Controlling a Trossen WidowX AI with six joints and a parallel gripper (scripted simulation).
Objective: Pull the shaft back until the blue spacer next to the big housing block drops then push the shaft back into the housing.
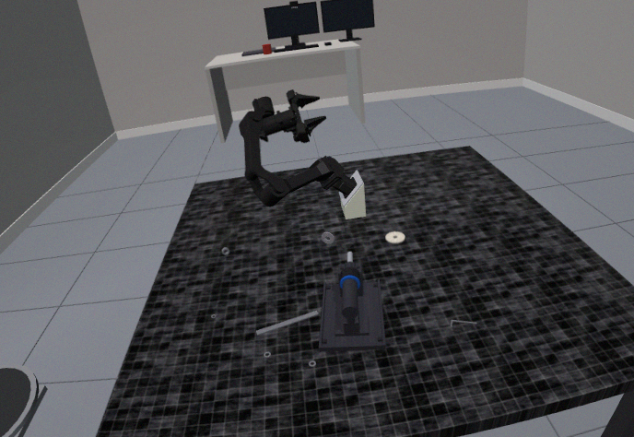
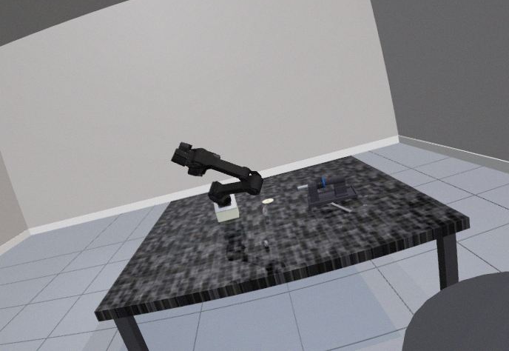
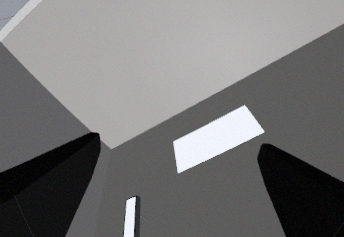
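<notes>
Right now the grey shaft is 470 mm ahead of my gripper tip, 20 mm to the right of it and 300 mm below it. The rest, counted from my gripper tip: white disc 250 mm ahead, 160 mm to the left, 370 mm below; then blue spacer 520 mm ahead, 30 mm to the right, 300 mm below; then bent key 640 mm ahead, 210 mm to the left, 370 mm below.
</notes>
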